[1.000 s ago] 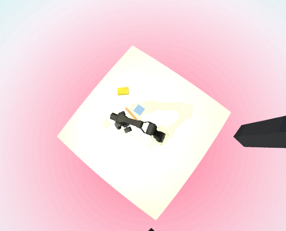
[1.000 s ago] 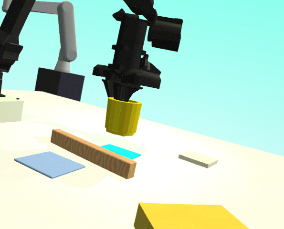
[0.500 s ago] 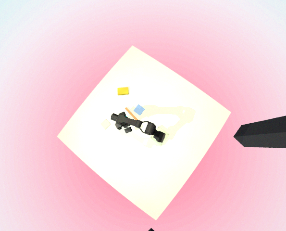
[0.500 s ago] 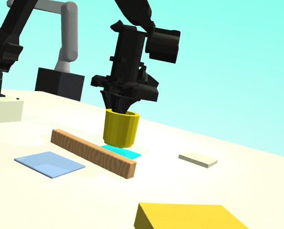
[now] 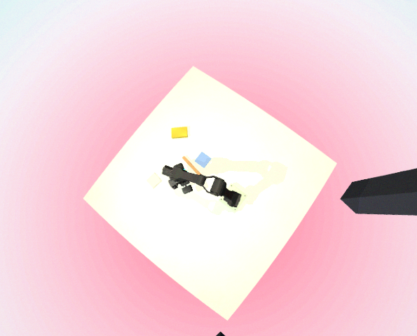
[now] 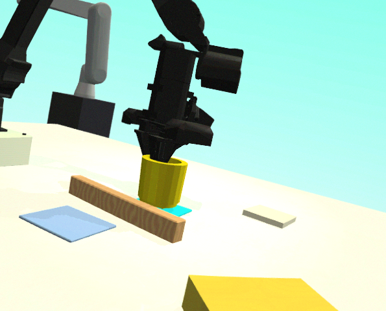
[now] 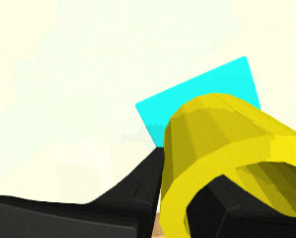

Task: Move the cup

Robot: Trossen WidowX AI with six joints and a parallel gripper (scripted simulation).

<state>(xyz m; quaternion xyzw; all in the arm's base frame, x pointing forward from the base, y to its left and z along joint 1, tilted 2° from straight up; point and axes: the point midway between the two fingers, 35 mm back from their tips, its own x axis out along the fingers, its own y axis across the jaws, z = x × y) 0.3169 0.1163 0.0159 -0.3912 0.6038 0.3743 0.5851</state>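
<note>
Right now the yellow cup is 20 mm ahead of my gripper tip and 10 mm to the right of it. From my gripper tip the other things lie so: light blue pad: 180 mm to the right, 50 mm below, 10 mm ahead; wooden bar: 100 mm to the right, 40 mm below, 20 mm ahead; cyan pad: 50 mm below, 30 mm ahead, 10 mm to the right.
</note>
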